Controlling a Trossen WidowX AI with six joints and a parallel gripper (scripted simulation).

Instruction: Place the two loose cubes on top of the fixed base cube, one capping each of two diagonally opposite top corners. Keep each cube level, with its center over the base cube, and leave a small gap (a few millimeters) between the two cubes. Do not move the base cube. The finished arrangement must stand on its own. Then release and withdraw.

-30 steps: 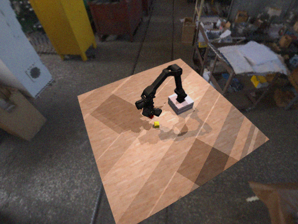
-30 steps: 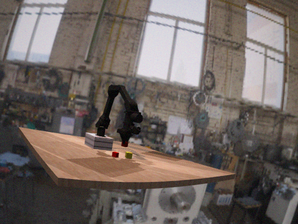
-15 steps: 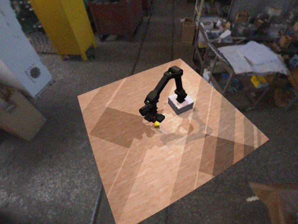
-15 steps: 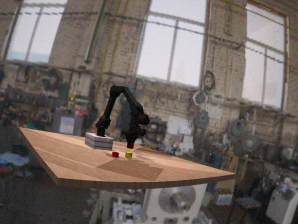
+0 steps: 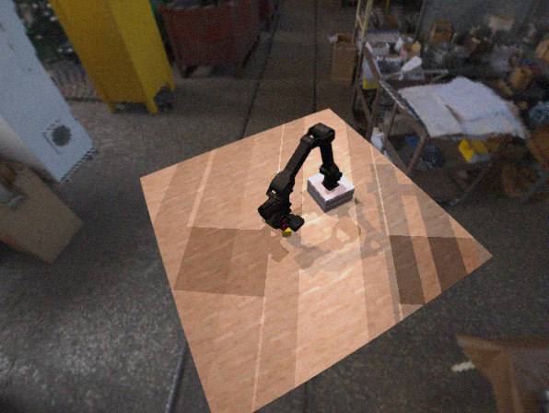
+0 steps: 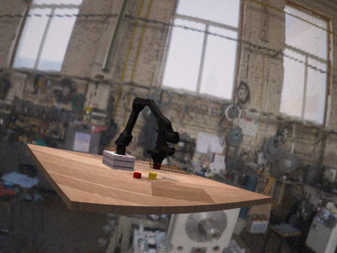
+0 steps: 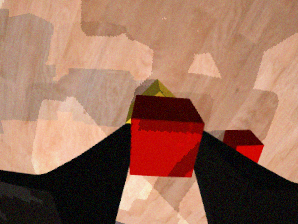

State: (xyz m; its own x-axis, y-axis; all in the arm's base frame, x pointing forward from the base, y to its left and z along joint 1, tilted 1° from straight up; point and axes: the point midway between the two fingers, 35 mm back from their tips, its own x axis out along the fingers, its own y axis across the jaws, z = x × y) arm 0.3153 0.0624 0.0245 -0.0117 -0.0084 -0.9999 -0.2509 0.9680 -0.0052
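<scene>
The yellow cube is 7 cm below my gripper tip, 2 cm behind it and 1 cm to the right of it.
</scene>
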